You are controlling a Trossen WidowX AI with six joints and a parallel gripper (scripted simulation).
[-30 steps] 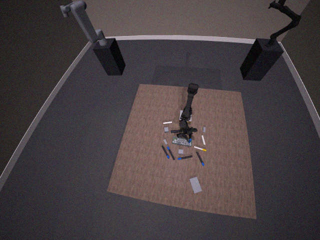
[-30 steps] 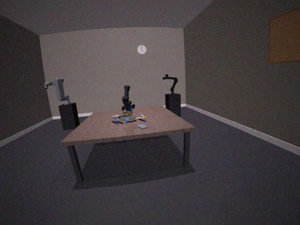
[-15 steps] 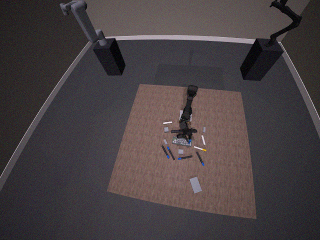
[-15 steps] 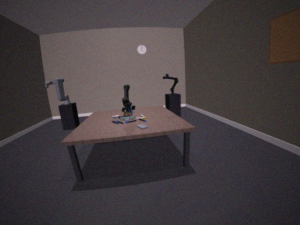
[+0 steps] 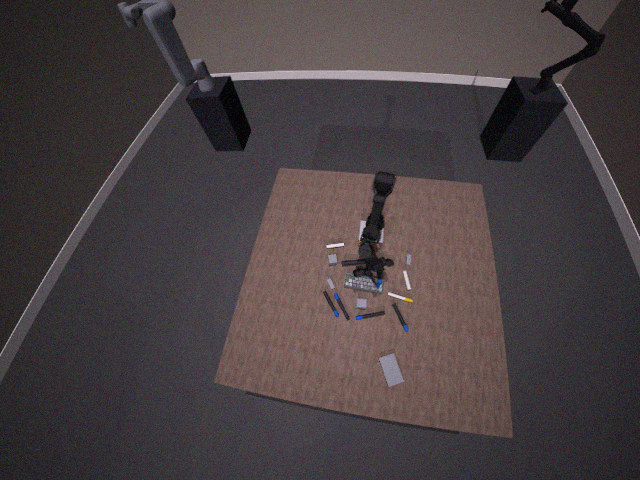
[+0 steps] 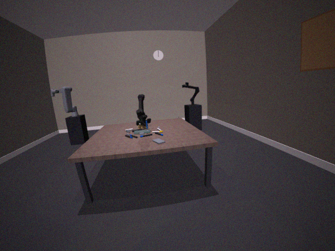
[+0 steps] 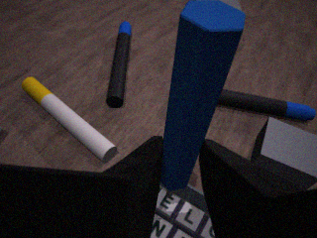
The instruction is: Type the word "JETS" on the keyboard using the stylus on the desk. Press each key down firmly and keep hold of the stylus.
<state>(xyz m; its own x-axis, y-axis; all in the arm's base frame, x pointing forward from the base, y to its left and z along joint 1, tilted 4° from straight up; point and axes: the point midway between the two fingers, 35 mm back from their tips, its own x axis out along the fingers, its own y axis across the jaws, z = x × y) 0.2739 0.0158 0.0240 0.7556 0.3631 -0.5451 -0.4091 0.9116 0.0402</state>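
Right now the grey block is 8 cm ahead of my gripper tip, 7 cm to the right of it and 7 cm below it. From my gripper tip the other things lie so: yellow marker 3 cm ahead, 13 cm to the left, 8 cm below; black bar 13 cm behind, 12 cm to the right, 7 cm below; blue stylus 2 cm below.
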